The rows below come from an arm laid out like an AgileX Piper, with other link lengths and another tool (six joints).
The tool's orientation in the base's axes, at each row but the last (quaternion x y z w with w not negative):
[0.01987, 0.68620, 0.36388, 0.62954]
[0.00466, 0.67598, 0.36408, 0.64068]
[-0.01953, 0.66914, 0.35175, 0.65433]
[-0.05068, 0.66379, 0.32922, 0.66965]
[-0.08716, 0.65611, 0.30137, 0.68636]
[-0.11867, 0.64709, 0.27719, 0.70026]
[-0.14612, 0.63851, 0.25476, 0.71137]
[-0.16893, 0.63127, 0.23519, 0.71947]
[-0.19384, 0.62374, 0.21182, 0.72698]
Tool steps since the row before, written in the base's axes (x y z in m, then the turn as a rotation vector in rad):
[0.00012, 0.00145, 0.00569, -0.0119, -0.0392, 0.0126]
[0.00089, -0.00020, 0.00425, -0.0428, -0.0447, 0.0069]
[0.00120, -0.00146, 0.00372, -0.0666, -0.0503, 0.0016]
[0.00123, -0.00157, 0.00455, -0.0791, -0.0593, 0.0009]
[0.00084, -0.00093, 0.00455, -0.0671, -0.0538, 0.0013]
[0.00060, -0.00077, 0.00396, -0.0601, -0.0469, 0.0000]
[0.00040, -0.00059, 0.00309, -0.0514, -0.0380, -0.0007]
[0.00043, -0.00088, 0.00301, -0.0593, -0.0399, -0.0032]
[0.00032, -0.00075, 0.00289, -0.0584, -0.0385, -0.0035]
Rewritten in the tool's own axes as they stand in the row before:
[-0.00415, 0.00400, 0.00112, -0.0273, -0.0171, -0.0283]
[-0.00392, 0.00156, 0.00104, -0.0194, -0.0097, -0.0584]
[-0.00411, -0.00003, 0.00070, -0.0137, -0.0047, -0.0822]
[-0.00490, -0.00017, 0.00078, -0.0152, -0.0056, -0.0975]
[-0.00465, 0.00006, 0.00080, -0.0145, -0.0074, -0.0845]
[-0.00402, -0.00019, 0.00063, -0.0115, -0.0058, -0.0751]
[-0.00312, -0.00034, 0.00046, -0.0088, -0.0033, -0.0632]
[-0.00304, -0.00081, 0.00032, -0.0073, -0.0007, -0.0712]
[-0.00287, -0.00085, 0.00028, -0.0068, 0.0000, -0.0697]

